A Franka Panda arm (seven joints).
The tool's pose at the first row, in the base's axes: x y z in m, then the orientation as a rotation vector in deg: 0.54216 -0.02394 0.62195 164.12 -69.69 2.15
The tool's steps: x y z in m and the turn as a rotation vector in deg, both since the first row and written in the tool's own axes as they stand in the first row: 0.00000 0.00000 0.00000 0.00 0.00 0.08; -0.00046 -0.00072 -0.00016 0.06 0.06 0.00; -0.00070 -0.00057 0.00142 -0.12 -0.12 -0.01; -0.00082 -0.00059 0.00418 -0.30 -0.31 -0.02; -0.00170 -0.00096 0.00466 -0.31 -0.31 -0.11; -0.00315 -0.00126 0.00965 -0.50 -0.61 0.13; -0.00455 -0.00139 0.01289 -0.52 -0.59 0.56; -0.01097 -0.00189 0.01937 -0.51 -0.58 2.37; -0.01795 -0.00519 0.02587 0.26 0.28 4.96; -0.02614 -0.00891 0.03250 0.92 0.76 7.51; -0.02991 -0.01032 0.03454 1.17 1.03 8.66; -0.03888 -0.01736 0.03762 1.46 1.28 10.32; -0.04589 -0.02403 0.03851 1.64 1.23 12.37
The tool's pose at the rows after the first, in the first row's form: 0.54216 -0.02394 0.62195 164.07 -69.80 2.15; 0.54236 -0.02310 0.62208 164.15 -69.70 2.27; 0.54210 -0.02309 0.62050 164.07 -69.66 1.90; 0.54206 -0.02309 0.61774 163.99 -69.61 1.52; 0.54172 -0.02222 0.61722 164.04 -69.48 1.51; 0.54098 -0.02115 0.61218 163.84 -69.81 0.97; 0.54014 -0.02017 0.60889 163.56 -70.42 1.00; 0.53611 -0.01545 0.60219 162.45 -73.00 1.06; 0.53371 -0.00838 0.59540 161.12 -76.80 2.82; 0.53077 -0.00015 0.58844 159.77 -80.53 3.98; 0.52919 0.00347 0.58625 159.07 -82.18 4.55; 0.52806 0.01469 0.58274 158.02 -84.55 5.12; 0.52800 0.02433 0.58150 156.66 -87.46 5.21
